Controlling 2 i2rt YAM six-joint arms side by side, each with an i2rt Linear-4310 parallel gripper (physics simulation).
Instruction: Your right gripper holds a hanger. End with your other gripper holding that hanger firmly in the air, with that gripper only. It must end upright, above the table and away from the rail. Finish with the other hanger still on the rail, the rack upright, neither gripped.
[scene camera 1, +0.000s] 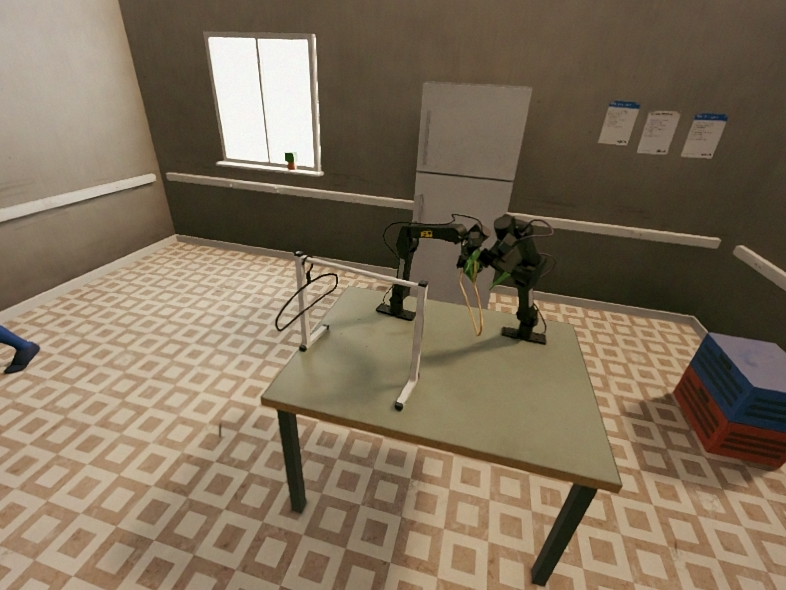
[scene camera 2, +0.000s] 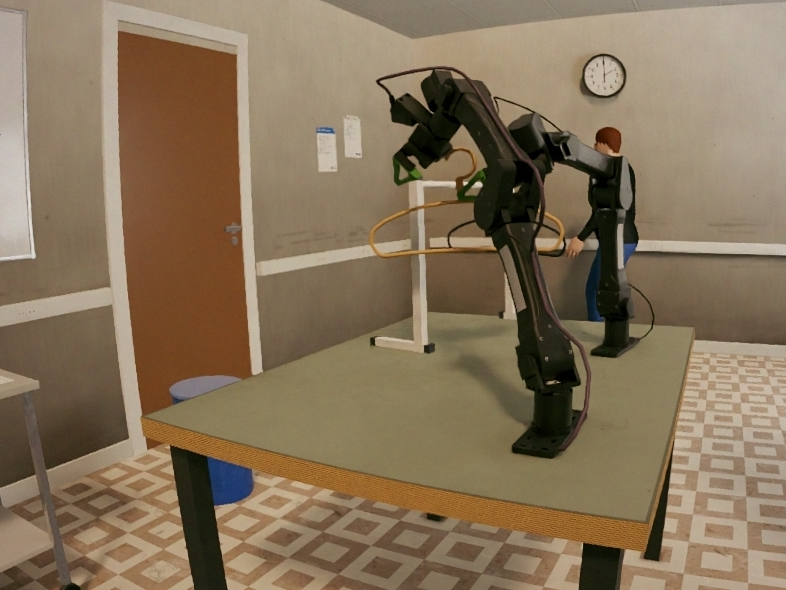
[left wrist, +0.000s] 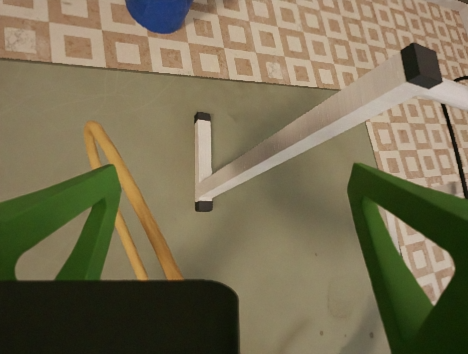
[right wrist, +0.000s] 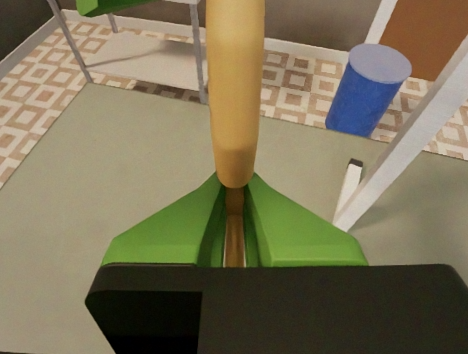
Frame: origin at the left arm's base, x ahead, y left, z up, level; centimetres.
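Where they show: left gripper, between the fingertips: (scene camera 1: 477, 281) (scene camera 2: 408, 173) (left wrist: 234, 176); right gripper, between the fingertips: (scene camera 1: 473, 280) (scene camera 2: 458, 197); left arm's base, origin of its link: (scene camera 1: 523, 336) (scene camera 2: 552, 433); right arm's base, origin of its link: (scene camera 1: 396, 312) (scene camera 2: 616, 348).
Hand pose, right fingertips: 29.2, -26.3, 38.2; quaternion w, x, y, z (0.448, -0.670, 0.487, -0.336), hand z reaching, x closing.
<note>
Things, the pixels of their centre, and the offset from my right fingertips, as dx, dy, dz. Level surfaces: height alone.
- wooden hanger, middle of its body: (right wrist: 234, 203) (scene camera 2: 462, 200) (scene camera 1: 473, 281) -0.9, -0.3, -0.7
- rail, middle of its body: (scene camera 2: 467, 185) (scene camera 1: 357, 271) +16.1, -39.7, +3.5
- white rack, middle of its body: (left wrist: 391, 174) (scene camera 2: 469, 256) (scene camera 1: 357, 318) +16.1, -39.7, -16.3
- table, height of its surface: dz -38.2
My right gripper (scene camera 1: 470, 269) (scene camera 2: 471, 187) (right wrist: 234, 177) is shut on the neck of the wooden hanger (scene camera 1: 479, 328) (scene camera 2: 438, 252) (left wrist: 151, 232) (right wrist: 235, 100), which hangs upright in the air above the table. My left gripper (scene camera 2: 408, 179) (left wrist: 234, 176) is open and empty, near the hanger and tilted down. In the left wrist view, the hanger's end runs past the left-hand finger, lower down. The black hanger (scene camera 1: 335, 280) (scene camera 2: 450, 237) hangs on the rail (scene camera 1: 361, 271). The white rack (scene camera 1: 417, 342) (scene camera 2: 419, 285) (left wrist: 300, 132) (right wrist: 415, 130) stands upright.
The table (scene camera 1: 507, 412) (scene camera 2: 317, 406) carries both arms and the rack. The two arms' wrists are close together at the back of scene camera 1's view. A blue bin (scene camera 2: 231, 476) (left wrist: 162, 15) (right wrist: 365, 95) stands on the floor beyond the table.
</note>
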